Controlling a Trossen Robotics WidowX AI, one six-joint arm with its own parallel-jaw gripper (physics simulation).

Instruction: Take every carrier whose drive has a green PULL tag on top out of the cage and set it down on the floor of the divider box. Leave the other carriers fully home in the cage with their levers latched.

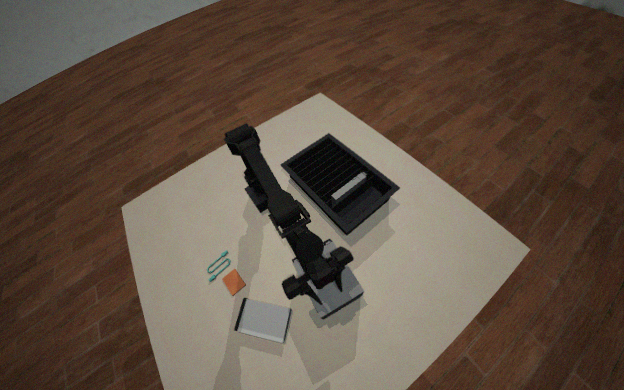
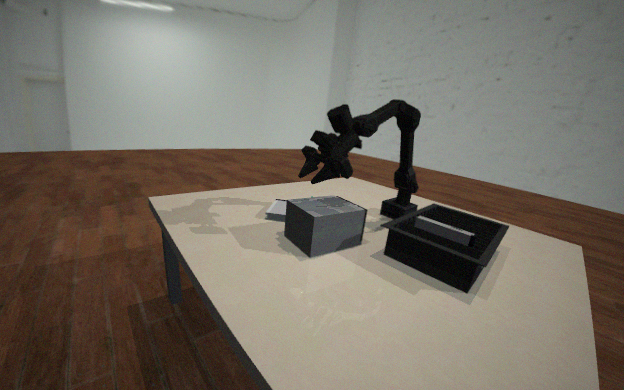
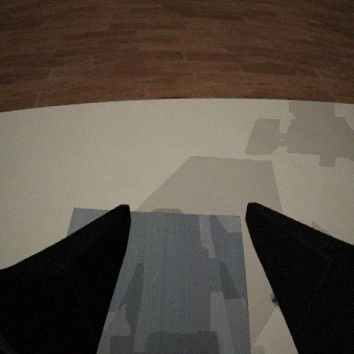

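Where they show: gripper, fingertip midpoint: (image 1: 331, 297) (image 2: 305, 179) (image 3: 188, 211); arm's base, origin of the base link: (image 2: 402, 202).
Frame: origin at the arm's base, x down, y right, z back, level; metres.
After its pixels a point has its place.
The cage (image 1: 342, 301) {x -0.058, y -0.006, z -0.555 m} (image 2: 337, 236) {x 0.012, y -0.084, z -0.482 m} (image 3: 175, 285) {x -0.058, y 0.011, z -0.503 m} is a closed-topped grey box on the table. Its carriers, levers and any green PULL tags do not show. My gripper (image 1: 331, 296) {x -0.131, y 0.016, z -0.537 m} (image 2: 307, 179) {x -0.131, y 0.016, z -0.537 m} (image 3: 188, 211) {x -0.131, y 0.016, z -0.537 m} is open and empty, above the cage and apart from it, with its fingertips pointing down and outward. The divider box (image 1: 370, 212) {x -0.031, y -0.270, z -0.375 m} (image 2: 425, 257) {x 0.016, y -0.289, z -0.357 m} is black, with narrow slots along most of it and a wider bay at one end. One long light grey piece (image 1: 349, 187) {x -0.049, y -0.271, z -0.254 m} (image 2: 445, 231) {x -0.037, y -0.289, z -0.260 m}, seemingly a carrier, stands in it beside the wider bay; no tag can be made out on it.
A flat grey tray-like piece (image 1: 265, 320) {x 0.034, y 0.230, z -0.454 m} (image 2: 276, 210) {x 0.034, y 0.216, z -0.496 m} lies on the table beside the cage. An orange square (image 1: 234, 282) {x 0.056, y 0.275, z -0.272 m} and a teal cable (image 1: 212, 278) {x 0.052, y 0.342, z -0.211 m} lie nearer the arm's base. The arm reaches between these and the divider box. The table edge shows beyond the cage.
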